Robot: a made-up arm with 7 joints. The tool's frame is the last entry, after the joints. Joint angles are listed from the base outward.
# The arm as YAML. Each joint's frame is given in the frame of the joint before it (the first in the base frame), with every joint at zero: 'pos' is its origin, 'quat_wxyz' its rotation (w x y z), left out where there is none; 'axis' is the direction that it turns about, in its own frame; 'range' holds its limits. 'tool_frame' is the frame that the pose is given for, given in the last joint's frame.
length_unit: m
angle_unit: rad
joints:
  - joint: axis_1
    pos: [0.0, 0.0, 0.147]
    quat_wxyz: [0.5, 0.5, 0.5, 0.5]
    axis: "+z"
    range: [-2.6, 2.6]
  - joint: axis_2
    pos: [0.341, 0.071, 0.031]
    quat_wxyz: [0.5, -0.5, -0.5, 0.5]
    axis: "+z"
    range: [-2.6, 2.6]
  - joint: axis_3
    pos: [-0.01, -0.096, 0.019]
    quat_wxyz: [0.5, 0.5, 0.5, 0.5]
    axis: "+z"
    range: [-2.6, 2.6]
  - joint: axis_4
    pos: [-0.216, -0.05, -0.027]
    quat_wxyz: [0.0, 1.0, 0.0, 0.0]
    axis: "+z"
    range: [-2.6, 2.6]
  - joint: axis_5
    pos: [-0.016, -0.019, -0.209]
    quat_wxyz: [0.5, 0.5, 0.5, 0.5]
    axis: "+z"
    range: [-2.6, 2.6]
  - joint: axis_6
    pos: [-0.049, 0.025, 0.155]
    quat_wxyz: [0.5, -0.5, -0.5, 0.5]
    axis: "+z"
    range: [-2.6, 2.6]
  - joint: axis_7
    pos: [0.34, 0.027, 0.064]
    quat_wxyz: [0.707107, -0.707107, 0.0, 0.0]
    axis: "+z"
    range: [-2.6, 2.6]
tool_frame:
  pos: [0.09, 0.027, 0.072]
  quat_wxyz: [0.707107, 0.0, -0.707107, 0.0]
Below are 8 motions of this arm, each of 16 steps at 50 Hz.
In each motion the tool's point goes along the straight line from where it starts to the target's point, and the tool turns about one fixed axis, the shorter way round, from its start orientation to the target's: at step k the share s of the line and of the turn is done. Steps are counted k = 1, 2, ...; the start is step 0. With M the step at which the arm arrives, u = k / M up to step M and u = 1 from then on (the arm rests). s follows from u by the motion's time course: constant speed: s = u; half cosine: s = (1 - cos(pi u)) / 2; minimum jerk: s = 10 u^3 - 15 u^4 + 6 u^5.
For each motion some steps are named. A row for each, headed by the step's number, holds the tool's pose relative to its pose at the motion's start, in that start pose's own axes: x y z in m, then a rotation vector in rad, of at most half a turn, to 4 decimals.
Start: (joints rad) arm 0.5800 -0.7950 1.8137 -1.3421 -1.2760 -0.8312 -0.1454
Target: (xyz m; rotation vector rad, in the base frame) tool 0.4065 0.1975 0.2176 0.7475 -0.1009 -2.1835
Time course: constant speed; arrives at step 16
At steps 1, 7, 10, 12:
1: -0.0013 0.0122 0.0067 0.0043 0.0237 -0.0034
7: -0.0093 0.0857 0.0471 0.0301 0.1661 -0.0239
10: -0.0133 0.1224 0.0673 0.0430 0.2373 -0.0341
12: -0.0159 0.1469 0.0807 0.0515 0.2847 -0.0409

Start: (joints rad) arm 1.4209 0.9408 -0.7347 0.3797 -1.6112 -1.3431 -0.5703
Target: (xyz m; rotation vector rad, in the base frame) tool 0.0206 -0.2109 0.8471 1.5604 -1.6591 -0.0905
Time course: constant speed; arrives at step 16
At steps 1, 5, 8, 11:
1: -0.0044 0.0022 0.0096 -0.0175 -0.0082 0.0278
5: -0.0221 0.0112 0.0479 -0.0873 -0.0409 0.1388
8: -0.0354 0.0179 0.0766 -0.1397 -0.0654 0.2221
11: -0.0487 0.0246 0.1054 -0.1921 -0.0899 0.3055

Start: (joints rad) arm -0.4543 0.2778 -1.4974 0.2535 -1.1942 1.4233 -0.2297
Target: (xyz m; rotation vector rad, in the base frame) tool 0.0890 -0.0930 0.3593 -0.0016 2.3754 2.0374
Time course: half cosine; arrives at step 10
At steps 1, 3, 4, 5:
1: -0.0010 0.0000 0.0000 -0.0002 0.0009 -0.0023
3: -0.0081 -0.0004 0.0002 -0.0015 0.0079 -0.0192
4: -0.0136 -0.0006 0.0004 -0.0025 0.0133 -0.0322
5: -0.0197 -0.0009 0.0005 -0.0036 0.0193 -0.0466

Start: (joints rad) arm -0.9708 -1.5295 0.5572 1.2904 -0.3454 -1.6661 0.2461
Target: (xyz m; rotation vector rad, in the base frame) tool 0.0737 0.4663 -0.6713 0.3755 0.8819 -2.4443
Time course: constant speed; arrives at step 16
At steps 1, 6, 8, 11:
1: 0.0078 0.0208 0.0074 0.0274 -0.0181 0.0180
6: 0.0468 0.1247 0.0443 0.1643 -0.1084 0.1081
8: 0.0624 0.1662 0.0591 0.2191 -0.1446 0.1441
11: 0.0857 0.2285 0.0812 0.3013 -0.1988 0.1981

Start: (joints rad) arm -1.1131 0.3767 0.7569 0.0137 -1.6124 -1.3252 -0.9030
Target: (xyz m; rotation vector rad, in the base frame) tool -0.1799 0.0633 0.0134 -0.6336 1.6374 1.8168
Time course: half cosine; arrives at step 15
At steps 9, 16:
9: -0.1192 0.0033 -0.0007 -0.0840 0.1032 0.1833
16: -0.1821 0.0050 -0.0010 -0.1283 0.1576 0.2801

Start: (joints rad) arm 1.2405 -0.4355 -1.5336 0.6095 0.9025 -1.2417 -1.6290
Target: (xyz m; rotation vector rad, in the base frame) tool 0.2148 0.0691 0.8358 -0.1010 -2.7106 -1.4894
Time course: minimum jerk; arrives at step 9
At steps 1, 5, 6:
1: 0.0001 0.0002 0.0003 -0.0004 0.0019 -0.0011
5: 0.0063 0.0098 0.0162 -0.0188 0.1012 -0.0588
6: 0.0082 0.0128 0.0213 -0.0246 0.1325 -0.0770

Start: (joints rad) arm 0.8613 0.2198 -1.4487 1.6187 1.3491 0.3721 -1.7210
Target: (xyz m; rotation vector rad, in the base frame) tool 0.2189 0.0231 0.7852 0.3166 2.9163 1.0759
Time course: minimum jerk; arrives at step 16
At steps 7, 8, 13, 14, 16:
7: -0.0702 -0.0247 0.0053 0.0252 0.0363 0.2297
8: -0.0915 -0.0322 0.0069 0.0328 0.0473 0.2990
13: -0.1740 -0.0613 0.0131 0.0623 0.0900 0.5689
14: -0.1800 -0.0634 0.0135 0.0645 0.0931 0.5885
16: -0.1829 -0.0644 0.0137 0.0655 0.0946 0.5981

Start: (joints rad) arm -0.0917 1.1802 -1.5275 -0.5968 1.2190 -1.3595 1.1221
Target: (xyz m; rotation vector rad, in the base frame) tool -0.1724 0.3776 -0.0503 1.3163 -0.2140 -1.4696
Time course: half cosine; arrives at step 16
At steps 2, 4, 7, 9, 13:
2: -0.0007 -0.0005 -0.0015 0.0011 0.0035 0.0040
4: -0.0027 -0.0019 -0.0058 0.0043 0.0135 0.0155
7: -0.0073 -0.0051 -0.0158 0.0118 0.0371 0.0426
9: -0.0109 -0.0076 -0.0235 0.0176 0.0551 0.0632
13: -0.0167 -0.0117 -0.0360 0.0269 0.0845 0.0969

